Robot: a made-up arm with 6 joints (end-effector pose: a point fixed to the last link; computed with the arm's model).
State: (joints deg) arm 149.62 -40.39 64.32 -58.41 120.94 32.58
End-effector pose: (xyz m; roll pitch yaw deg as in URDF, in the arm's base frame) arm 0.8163 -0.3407 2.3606 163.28 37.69 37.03
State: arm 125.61 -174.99 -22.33 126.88 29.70 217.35
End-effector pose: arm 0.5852 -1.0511 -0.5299 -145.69 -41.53 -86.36
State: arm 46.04 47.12 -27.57 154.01 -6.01 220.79
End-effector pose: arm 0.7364 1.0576 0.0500 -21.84 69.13 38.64
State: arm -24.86 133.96 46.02 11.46 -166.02 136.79
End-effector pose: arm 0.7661 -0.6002 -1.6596 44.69 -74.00 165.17
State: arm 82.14 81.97 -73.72 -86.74 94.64 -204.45
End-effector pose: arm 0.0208 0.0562 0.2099 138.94 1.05 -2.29
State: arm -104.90 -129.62 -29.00 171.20 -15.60 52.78
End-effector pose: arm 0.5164 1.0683 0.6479 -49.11 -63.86 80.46
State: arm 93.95 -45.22 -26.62 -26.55 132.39 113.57
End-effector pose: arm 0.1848 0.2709 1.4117 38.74 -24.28 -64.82
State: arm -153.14 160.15 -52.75 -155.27 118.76 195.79
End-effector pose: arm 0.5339 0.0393 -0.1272 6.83 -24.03 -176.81
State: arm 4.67 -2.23 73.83 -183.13 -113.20 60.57
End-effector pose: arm 0.1954 0.2434 2.6027 -61.33 9.28 -172.42
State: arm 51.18 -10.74 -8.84 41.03 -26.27 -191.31
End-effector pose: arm 0.7010 0.5980 1.6656 147.78 17.70 33.42
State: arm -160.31 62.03 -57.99 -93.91 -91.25 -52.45
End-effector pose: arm -0.2714 -0.1135 -0.0042 -97.60 0.87 -74.32
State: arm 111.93 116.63 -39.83 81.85 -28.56 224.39
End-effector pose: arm -0.0150 0.1235 -0.8924 -115.81 16.78 -38.45
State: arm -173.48 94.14 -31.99 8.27 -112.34 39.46
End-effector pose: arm -0.5736 0.1606 -0.7186 131.37 -57.85 21.00
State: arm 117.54 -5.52 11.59 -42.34 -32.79 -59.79
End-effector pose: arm -0.3199 0.9764 1.6820 100.31 7.77 139.14
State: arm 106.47 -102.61 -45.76 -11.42 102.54 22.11
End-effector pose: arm 0.3581 -0.4264 0.9665 151.28 -19.96 -61.66
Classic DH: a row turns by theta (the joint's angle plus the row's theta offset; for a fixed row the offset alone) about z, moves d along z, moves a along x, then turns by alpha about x. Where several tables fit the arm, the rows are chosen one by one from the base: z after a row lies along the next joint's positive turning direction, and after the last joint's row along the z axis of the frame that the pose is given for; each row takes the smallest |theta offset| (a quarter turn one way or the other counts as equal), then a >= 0, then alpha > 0; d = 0 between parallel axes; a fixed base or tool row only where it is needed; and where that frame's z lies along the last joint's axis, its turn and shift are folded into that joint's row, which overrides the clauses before.
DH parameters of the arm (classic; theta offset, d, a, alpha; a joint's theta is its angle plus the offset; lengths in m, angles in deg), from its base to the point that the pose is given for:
joint 1: 0 0.303 0 -90
joint 2: -90 0 1.197 180
joint 3: 0 0 0 -90
joint 4: 0 -1.134 0 90
joint 5: 0 0.227 0 -90
joint 6: 90 0 0 90
tool (fixed): -90 0 0 0

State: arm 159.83 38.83 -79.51 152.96 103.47 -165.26
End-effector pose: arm -0.3542 -0.0853 0.1884 -178.84 -38.04 -54.32
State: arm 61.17 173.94 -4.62 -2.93 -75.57 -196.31
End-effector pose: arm -0.2873 -0.9920 -0.9042 26.91 -73.87 -129.09
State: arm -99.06 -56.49 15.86 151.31 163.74 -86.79
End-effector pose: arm 0.3160 0.7172 2.0775 -7.72 81.60 13.92
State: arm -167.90 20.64 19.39 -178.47 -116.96 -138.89
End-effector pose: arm -1.4734 -0.5479 1.3924 142.41 -64.25 8.96
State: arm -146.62 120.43 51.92 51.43 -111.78 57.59
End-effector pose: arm -1.4245 -0.7691 -1.2934 139.21 -7.65 80.48
